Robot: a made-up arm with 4 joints.
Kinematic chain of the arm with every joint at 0, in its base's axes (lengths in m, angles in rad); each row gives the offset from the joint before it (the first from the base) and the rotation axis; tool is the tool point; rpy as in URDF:
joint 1: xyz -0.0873 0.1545 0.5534 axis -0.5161 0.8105 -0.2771
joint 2: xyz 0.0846 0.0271 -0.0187 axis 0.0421 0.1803 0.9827
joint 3: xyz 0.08 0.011 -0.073 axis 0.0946 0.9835 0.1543
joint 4: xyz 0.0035 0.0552 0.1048 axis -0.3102 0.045 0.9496
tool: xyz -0.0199 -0.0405 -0.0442 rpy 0 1.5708 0
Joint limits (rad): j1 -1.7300..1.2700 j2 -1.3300..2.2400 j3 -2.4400..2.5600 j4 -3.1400..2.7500
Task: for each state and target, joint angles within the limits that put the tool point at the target. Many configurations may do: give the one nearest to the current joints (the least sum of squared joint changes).
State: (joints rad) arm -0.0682 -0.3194 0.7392 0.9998
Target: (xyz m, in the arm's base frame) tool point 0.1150 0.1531 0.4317
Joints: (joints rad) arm 0.3975 -0.0141 0.6916 0.8489
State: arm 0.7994 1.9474 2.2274 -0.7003
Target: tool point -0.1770 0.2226 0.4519
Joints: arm 0.6956 2.1639 2.5600 -0.2529
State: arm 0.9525 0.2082 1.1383 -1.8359
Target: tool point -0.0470 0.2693 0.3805
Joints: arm 0.9092 0.8339 1.1217 -1.9373
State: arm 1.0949 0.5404 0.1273 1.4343
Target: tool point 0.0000 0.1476 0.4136
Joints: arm 1.0378 0.3915 -0.4973 1.1264
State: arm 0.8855 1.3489 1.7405 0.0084
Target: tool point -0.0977 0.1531 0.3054
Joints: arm 1.1031 0.8002 1.8634 0.5902
